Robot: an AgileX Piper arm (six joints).
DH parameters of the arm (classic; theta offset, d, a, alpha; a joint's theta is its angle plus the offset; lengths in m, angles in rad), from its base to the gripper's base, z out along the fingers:
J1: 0 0.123 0 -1.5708
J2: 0.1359 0 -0.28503 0
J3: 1.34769 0 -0.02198 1.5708
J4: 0 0.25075 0 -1.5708
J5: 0 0 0 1.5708
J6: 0 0.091 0 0
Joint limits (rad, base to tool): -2.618..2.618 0..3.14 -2.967..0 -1.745..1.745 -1.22..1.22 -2.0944..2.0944
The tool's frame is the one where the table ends.
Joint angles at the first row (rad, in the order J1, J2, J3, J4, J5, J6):
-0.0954 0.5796 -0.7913 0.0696 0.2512 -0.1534
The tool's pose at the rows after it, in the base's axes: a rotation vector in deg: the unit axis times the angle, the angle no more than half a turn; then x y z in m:
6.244, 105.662, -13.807, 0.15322, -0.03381, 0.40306
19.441, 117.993, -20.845, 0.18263, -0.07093, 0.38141
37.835, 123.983, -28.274, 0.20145, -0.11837, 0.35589
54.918, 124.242, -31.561, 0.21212, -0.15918, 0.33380
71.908, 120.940, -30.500, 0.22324, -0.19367, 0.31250
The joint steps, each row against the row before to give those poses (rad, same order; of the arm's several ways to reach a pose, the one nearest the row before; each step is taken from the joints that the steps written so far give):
-0.1039 0.2131 -0.1338 -0.1351 0.2392 0.1065
-0.1095 0.1663 -0.0526 -0.1649 0.1290 0.1745
-0.1263 0.1630 -0.0350 -0.1686 0.0681 0.2237
-0.1027 0.1390 -0.0380 -0.0883 0.0312 0.1914
-0.0752 0.1361 -0.0558 -0.0212 0.0244 0.1848

